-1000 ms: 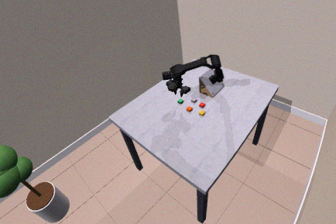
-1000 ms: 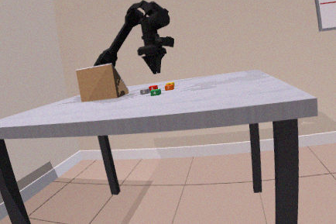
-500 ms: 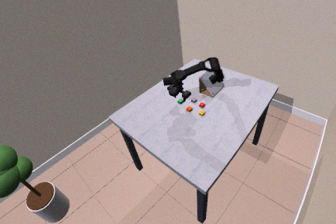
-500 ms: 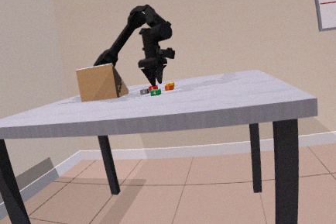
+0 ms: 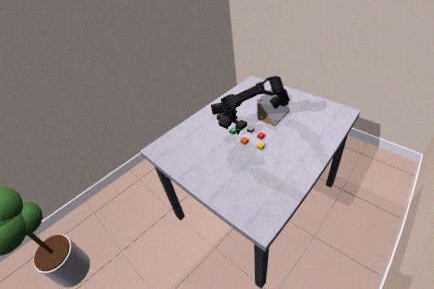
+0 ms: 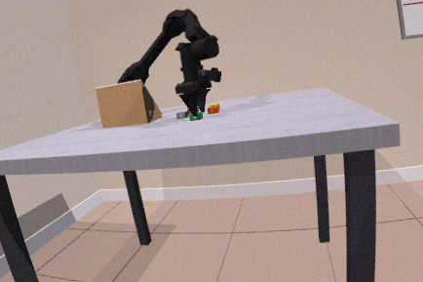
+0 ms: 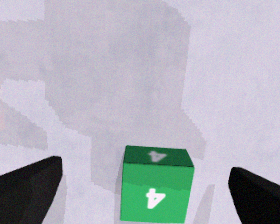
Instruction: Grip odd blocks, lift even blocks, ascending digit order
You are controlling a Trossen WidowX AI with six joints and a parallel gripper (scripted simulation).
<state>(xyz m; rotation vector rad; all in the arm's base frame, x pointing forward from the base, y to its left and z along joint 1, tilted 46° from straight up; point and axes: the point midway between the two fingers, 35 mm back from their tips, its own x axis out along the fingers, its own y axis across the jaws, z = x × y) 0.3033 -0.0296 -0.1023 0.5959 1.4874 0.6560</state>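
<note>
My gripper tip is 70 mm past the red block and 160 mm to the right of it. Round my gripper tip: green block (10 mm behind); then orange block (20 mm ahead, 110 mm to the left); then grey block (80 mm behind, 70 mm to the left).
</note>
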